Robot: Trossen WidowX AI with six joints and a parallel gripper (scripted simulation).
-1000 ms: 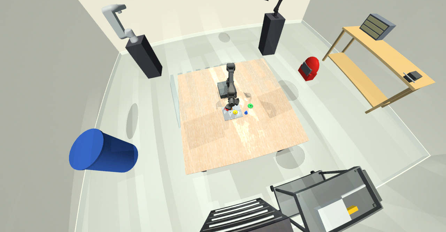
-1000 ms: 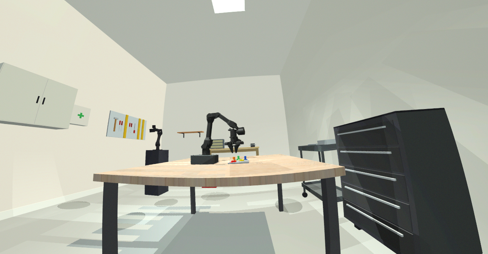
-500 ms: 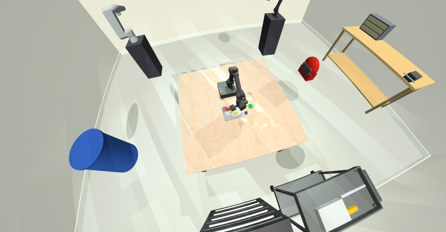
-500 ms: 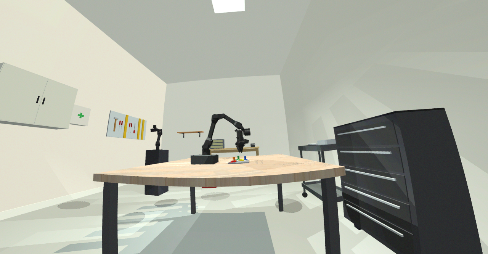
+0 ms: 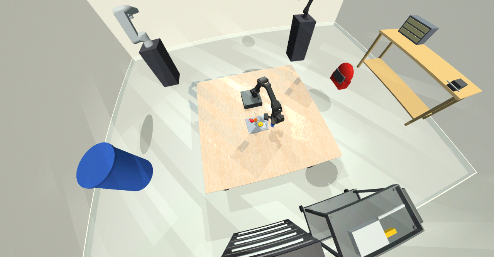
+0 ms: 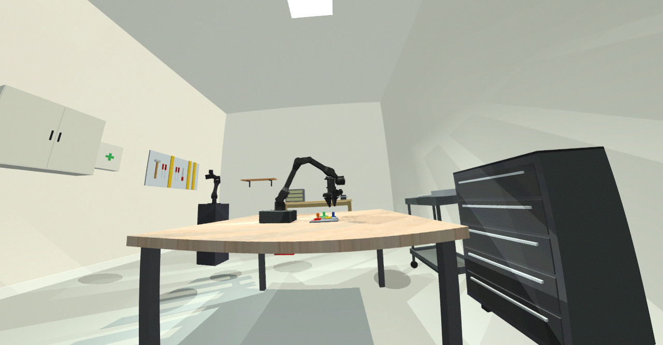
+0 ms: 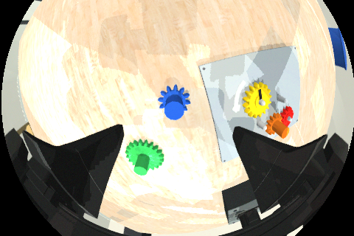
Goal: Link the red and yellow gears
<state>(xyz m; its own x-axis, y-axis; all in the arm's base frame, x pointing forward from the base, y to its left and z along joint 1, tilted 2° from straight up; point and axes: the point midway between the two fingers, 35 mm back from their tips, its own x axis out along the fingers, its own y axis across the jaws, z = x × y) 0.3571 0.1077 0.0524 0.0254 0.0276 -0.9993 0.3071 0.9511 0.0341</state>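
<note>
Right now my gripper tip is 6 cm above the blue gear. Also, from my gripper tip: orange gear: 16 cm to the right, 8 cm behind, 5 cm below; green gear: 8 cm to the left, 7 cm behind, 6 cm below; grey board: 15 cm to the right, 7 cm below, 4 cm behind.
</note>
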